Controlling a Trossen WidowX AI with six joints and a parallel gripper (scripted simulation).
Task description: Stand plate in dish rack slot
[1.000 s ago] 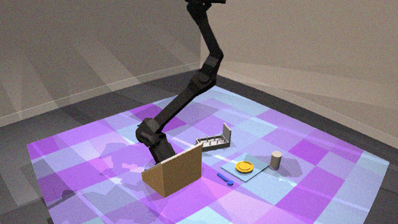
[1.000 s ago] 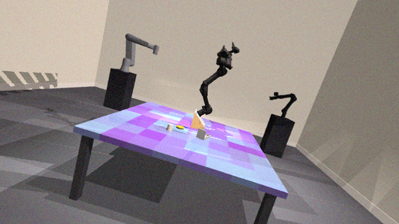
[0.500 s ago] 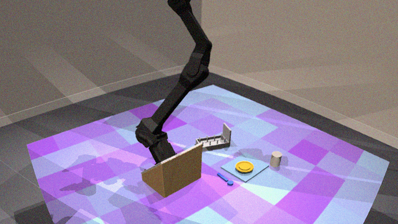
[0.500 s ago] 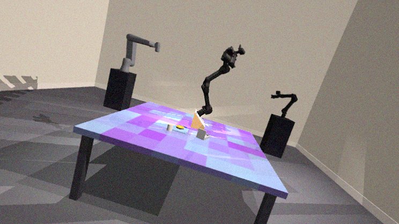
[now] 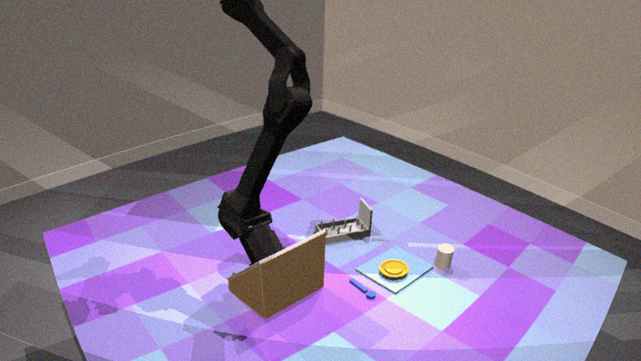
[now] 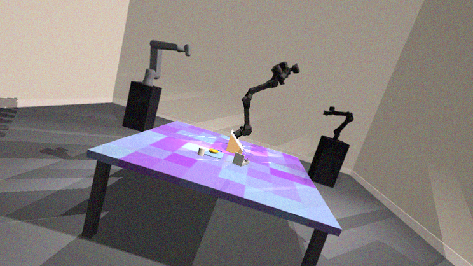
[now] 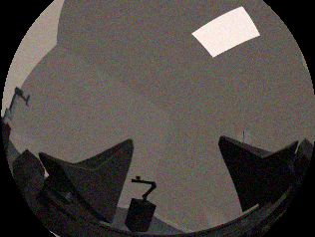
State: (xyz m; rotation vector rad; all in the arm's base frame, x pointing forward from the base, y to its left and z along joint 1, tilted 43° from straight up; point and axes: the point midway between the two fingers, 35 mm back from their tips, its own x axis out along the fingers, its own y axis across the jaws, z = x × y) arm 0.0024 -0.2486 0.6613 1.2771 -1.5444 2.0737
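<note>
My gripper tip is now 34 cm short of the yellow plate, 38 cm to the left of it and 78 cm above it. The rest, counted from my gripper tip: beige cylinder: 47 cm ahead, 45 cm to the right, 77 cm below; then grey dish rack: 38 cm ahead, 17 cm to the right, 77 cm below; then blue spoon: 25 cm ahead, 38 cm to the right, 79 cm below.
</note>
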